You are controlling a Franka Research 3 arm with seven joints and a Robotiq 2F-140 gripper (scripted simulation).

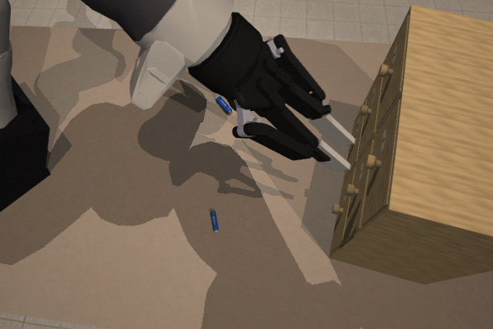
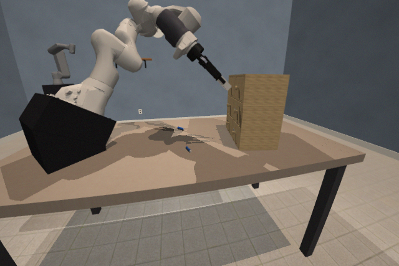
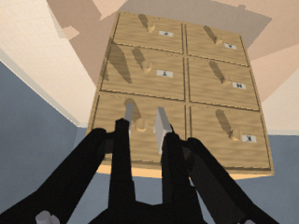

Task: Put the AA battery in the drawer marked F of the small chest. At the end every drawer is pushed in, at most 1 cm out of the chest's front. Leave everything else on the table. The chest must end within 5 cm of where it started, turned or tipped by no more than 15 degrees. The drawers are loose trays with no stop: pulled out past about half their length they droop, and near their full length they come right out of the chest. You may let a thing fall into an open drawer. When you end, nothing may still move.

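Now: the drawer 15 cm ahead of my hand and 4 cm below it.
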